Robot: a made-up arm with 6 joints.
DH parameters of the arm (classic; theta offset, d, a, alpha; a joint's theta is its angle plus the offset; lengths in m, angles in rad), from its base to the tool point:
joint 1: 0 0.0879 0 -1.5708
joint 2: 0.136 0 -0.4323 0
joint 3: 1.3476 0 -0.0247 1.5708
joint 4: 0 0.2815 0 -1.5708
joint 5: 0 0 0.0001 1.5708
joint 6: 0 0.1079 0 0
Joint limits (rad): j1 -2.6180..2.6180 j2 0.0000..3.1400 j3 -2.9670..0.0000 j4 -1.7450..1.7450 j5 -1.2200..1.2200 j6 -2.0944..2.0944
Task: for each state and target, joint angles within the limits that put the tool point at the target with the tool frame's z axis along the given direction. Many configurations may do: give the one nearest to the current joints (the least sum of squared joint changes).
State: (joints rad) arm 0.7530 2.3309 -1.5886 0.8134 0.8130 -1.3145
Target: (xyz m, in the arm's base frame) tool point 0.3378 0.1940 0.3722 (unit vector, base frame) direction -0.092 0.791 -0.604
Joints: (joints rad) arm 0.3026 1.6479 -1.2117 0.9869 1.2178 -1.3145
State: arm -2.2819 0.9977 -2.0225 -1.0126 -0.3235 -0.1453
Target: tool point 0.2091 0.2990 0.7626 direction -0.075 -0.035 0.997
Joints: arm -2.1931 0.5972 -2.1766 -0.2379 0.1728 -0.1453
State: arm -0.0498 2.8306 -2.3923 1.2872 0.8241 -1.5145
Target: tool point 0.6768 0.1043 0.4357 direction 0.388 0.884 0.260
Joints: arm 0.0139 2.4553 -2.6185 1.7429 1.1014 -1.5145
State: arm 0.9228 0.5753 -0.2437 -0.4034 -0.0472 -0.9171
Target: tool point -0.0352 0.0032 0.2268 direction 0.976 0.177 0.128
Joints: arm 0.1123 0.0810 -0.0201 -0.5783 -0.1220 -0.9171
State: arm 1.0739 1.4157 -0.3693 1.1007 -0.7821 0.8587
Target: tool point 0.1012 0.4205 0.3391 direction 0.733 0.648 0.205
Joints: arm 1.5078 1.7517 -0.8789 0.8275 -1.2186 0.8587
